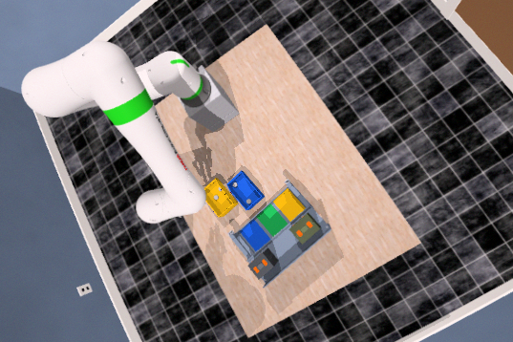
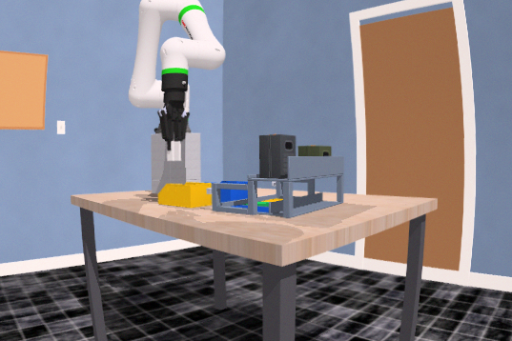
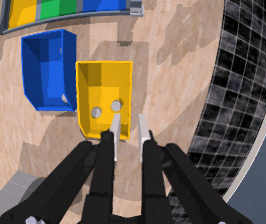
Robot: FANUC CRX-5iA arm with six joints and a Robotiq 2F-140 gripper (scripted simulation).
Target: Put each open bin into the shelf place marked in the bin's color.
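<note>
Right now the yellow bin is 15 cm below my hand, 5 cm to the left of it and 1 cm behind it. From my hand the other things lie so: dark box: 35 cm ahead, 14 cm to the left, 2 cm below; blue bin: 18 cm to the left, 15 cm below, 2 cm ahead.
</note>
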